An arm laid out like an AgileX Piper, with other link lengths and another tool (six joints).
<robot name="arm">
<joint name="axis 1" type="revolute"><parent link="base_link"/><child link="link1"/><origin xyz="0.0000 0.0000 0.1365" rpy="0.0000 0.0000 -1.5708"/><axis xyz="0 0 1"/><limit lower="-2.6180" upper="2.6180"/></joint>
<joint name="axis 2" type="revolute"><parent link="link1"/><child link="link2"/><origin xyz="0.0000 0.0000 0.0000" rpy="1.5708 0.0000 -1.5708"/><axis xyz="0 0 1"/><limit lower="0.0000" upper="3.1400"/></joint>
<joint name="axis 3" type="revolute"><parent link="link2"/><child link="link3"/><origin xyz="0.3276 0.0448 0.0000"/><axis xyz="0 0 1"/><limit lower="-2.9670" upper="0.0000"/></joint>
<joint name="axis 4" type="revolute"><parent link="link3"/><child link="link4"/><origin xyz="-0.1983 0.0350 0.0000" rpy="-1.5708 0.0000 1.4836"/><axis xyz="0 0 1"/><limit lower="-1.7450" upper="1.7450"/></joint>
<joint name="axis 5" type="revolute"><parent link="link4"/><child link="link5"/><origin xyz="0.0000 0.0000 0.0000" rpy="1.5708 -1.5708 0.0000"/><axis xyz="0 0 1"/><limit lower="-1.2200" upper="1.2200"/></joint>
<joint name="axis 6" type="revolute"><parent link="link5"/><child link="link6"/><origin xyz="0.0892 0.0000 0.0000" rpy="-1.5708 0.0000 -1.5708"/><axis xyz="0 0 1"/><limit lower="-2.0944" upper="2.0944"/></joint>
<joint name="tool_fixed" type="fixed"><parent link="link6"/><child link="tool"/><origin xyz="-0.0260 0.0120 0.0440" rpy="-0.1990 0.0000 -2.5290"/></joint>
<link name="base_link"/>
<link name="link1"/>
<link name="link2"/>
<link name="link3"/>
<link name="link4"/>
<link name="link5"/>
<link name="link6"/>
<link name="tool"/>
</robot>
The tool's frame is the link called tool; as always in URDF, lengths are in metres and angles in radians.
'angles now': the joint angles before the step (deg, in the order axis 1, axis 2, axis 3, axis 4, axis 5, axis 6). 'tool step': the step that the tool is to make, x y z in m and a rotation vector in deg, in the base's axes. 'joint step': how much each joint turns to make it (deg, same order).
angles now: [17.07, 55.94, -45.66, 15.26, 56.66, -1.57]
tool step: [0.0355, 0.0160, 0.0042, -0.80, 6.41, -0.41]
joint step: [1.36, 9.96, -6.14, 0.00, 2.02, 2.62]
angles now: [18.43, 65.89, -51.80, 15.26, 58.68, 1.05]
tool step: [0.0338, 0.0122, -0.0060, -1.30, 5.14, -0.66]
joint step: [0.08, 8.78, -4.56, -0.01, 0.86, 1.06]
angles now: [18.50, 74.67, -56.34, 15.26, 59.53, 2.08]
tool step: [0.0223, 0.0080, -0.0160, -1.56, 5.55, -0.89]
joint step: [-0.01, 7.01, -1.74, 0.00, 0.27, 1.01]
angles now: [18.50, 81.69, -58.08, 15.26, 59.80, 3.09]
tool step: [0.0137, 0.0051, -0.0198, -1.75, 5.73, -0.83]
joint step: [0.01, 5.88, -0.23, 0.00, 0.14, 0.91]
